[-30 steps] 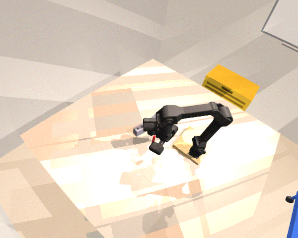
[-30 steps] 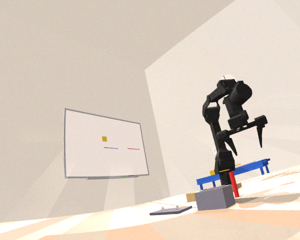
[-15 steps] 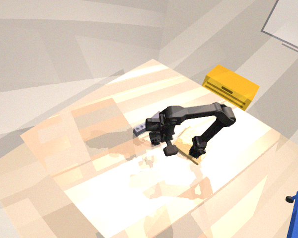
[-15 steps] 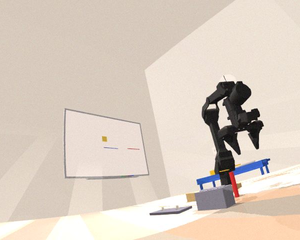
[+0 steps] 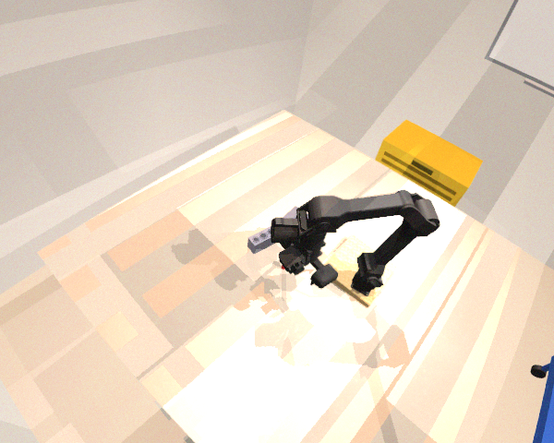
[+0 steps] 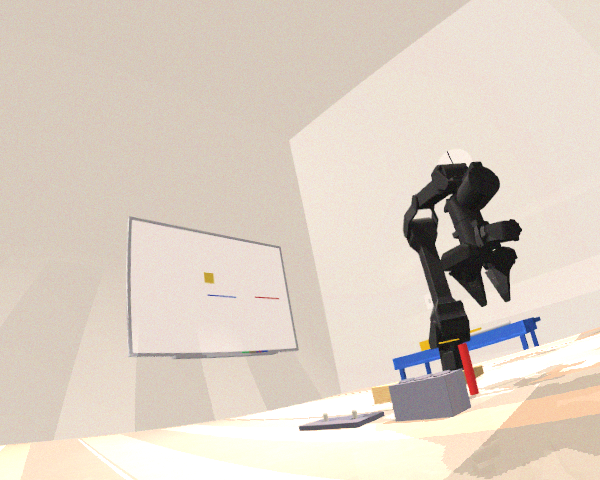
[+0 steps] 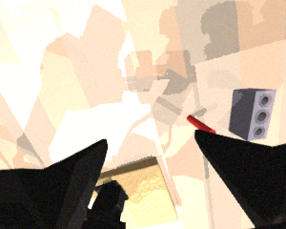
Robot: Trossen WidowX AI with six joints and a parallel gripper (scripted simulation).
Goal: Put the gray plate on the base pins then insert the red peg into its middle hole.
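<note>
My gripper tip is 19 cm short of the gray plate, 10 cm to the left of it and 9 cm above it. The rest, counted from my gripper tip: dark base: 15 cm ahead, 26 cm to the right, 12 cm below; red peg: 8 cm ahead, 6 cm to the right, 9 cm below.
</note>
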